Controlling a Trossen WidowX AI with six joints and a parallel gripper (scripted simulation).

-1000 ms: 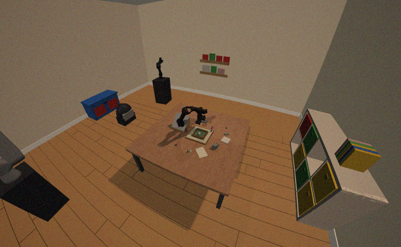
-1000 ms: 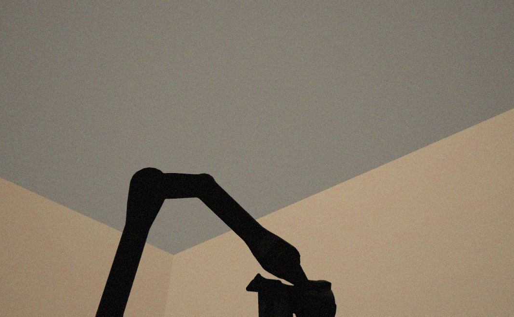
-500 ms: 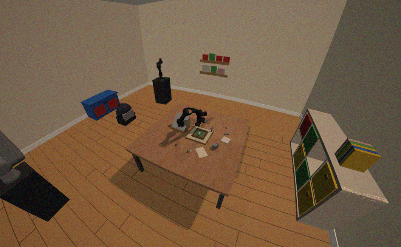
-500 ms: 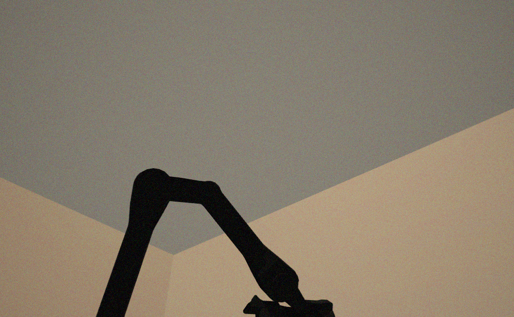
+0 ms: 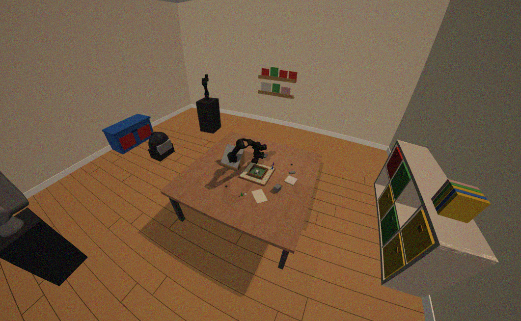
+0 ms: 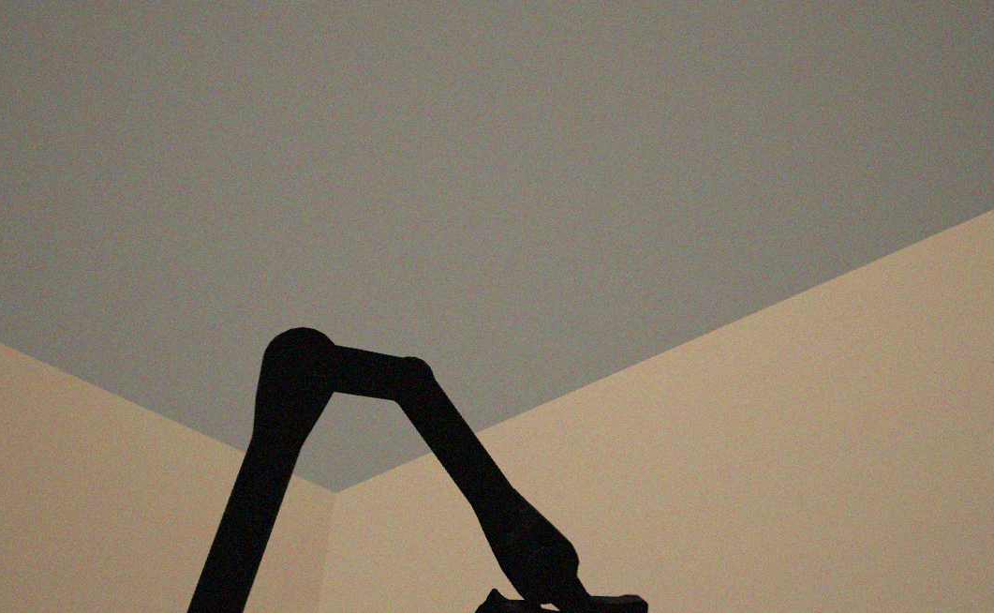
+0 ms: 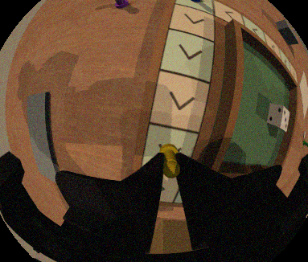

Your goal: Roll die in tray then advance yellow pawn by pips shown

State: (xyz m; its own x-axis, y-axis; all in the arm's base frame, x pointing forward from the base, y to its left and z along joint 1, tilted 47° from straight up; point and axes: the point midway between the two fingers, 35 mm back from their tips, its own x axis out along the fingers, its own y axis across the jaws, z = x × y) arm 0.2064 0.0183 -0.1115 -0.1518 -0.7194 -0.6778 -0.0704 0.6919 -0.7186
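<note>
Right now my gripper tip is 1 cm below the yellow pawn. Round my gripper tip: white die 13 cm to the right, 5 cm ahead; blue pawn 18 cm ahead, 2 cm to the right, 1 cm above; green tray 12 cm to the right, 6 cm ahead, 2 cm below.
</note>
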